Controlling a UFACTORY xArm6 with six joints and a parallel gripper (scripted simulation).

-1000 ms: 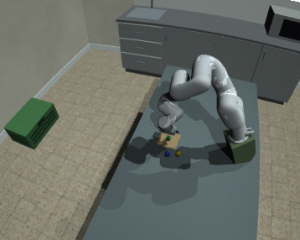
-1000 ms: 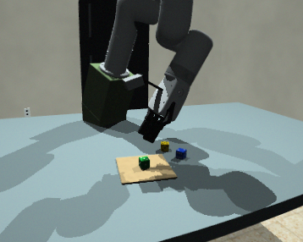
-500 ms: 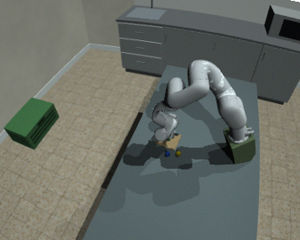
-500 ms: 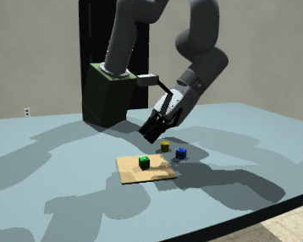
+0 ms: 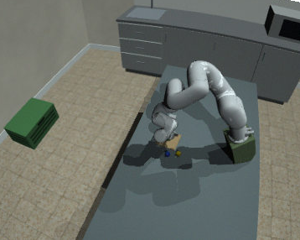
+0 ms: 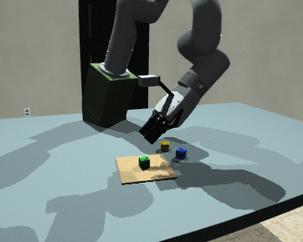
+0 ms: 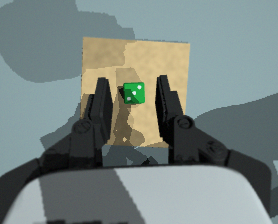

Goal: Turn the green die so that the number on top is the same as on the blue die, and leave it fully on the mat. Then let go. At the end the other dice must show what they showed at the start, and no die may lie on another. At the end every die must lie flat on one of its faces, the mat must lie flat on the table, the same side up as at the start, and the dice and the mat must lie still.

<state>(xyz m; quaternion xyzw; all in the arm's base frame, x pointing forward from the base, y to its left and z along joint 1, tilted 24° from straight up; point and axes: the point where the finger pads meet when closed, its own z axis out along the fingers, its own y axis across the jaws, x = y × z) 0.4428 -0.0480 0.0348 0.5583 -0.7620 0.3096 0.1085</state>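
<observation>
Now: the green die 2 cm to the right of my hand and 9 cm below it. From my hand the other things lie so: yellow die 8 cm behind, 10 cm to the left, 9 cm below; tan mat 2 cm to the right, 10 cm below; blue die 1 cm behind, 11 cm to the left, 9 cm below.
</observation>
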